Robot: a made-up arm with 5 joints. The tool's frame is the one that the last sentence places.
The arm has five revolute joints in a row. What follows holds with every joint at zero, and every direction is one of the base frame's. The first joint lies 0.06 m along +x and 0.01 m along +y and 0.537 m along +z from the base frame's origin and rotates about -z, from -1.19 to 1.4 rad. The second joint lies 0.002 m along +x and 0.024 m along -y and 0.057 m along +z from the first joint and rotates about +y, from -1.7 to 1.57 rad. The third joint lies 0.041 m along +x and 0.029 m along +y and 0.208 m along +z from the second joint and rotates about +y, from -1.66 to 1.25 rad. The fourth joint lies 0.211 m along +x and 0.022 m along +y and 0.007 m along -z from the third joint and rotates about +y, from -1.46 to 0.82 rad. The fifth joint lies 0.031 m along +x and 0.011 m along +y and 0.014 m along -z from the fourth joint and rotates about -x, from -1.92 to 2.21 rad. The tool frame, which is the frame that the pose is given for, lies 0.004 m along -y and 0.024 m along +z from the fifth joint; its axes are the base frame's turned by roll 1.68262, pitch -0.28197 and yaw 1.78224 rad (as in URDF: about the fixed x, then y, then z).
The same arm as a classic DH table. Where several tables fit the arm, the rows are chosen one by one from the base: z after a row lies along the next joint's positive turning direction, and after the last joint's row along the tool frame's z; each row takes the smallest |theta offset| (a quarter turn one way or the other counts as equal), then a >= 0, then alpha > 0; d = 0 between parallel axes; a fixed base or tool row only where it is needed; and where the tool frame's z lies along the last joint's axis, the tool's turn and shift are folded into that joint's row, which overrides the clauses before.
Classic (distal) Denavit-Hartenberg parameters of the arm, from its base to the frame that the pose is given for. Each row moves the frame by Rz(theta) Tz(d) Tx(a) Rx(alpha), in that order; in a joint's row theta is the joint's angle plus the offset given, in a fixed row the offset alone. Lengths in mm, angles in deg.
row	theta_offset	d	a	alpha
base (fixed)	9.46	0	60.8	180
joint 1	9.46	-594	2	90
joint 2	-78.85	0	212	0
joint 3	80.75	0	211.1	0
joint 4	88.1	38	14	-90
joint 5	24.16	-80.7	-20.3	164.82
tool (fixed)	129.66	-51.5	0	0
Joint limits (deg, base to tool): -68.18..80.21 -97.4..89.95 -95.11..71.62 -83.65..46.98 -110.01..126.62

